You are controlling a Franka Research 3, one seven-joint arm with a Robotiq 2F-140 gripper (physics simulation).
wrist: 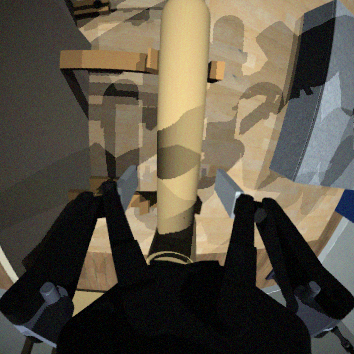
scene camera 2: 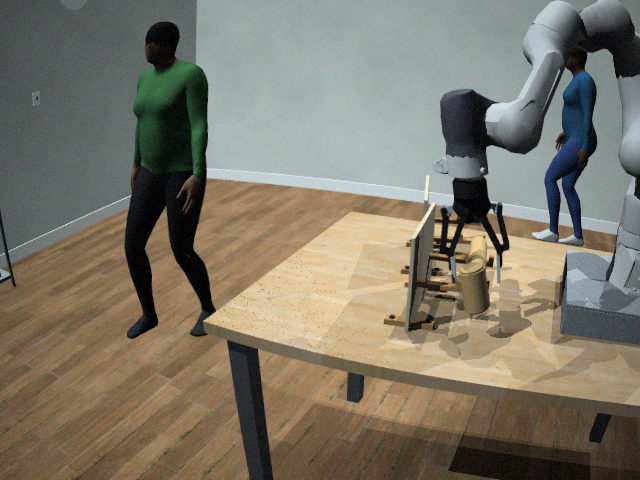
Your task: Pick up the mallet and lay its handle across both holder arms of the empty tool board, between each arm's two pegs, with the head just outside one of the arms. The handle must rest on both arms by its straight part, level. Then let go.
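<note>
The mallet's pale handle [scene camera 2: 478,250] [wrist: 181,100] lies across the far holder arm [scene camera 2: 443,256] [wrist: 105,60], between its two pegs. Toward its other end it crosses over the near holder arm [scene camera 2: 431,285] [wrist: 143,203], whose contact and pegs are mostly hidden. The handle looks about level. The mallet's cylindrical head [scene camera 2: 474,291] is just outside the near arm, on the camera side; in the wrist view it is mostly hidden by the gripper. The upright tool board [scene camera 2: 421,258] stands behind the arms. My gripper [scene camera 2: 476,269] [wrist: 176,177] is open, its fingers apart on either side of the handle, with gaps.
Another board [scene camera 2: 427,192] with wooden arms stands farther back on the table [scene camera 2: 310,273]. The grey robot base block [scene camera 2: 594,322] [wrist: 312,100] is to the right. A person in green [scene camera 2: 170,118] stands left of the table, and one in blue [scene camera 2: 580,108] stands behind it.
</note>
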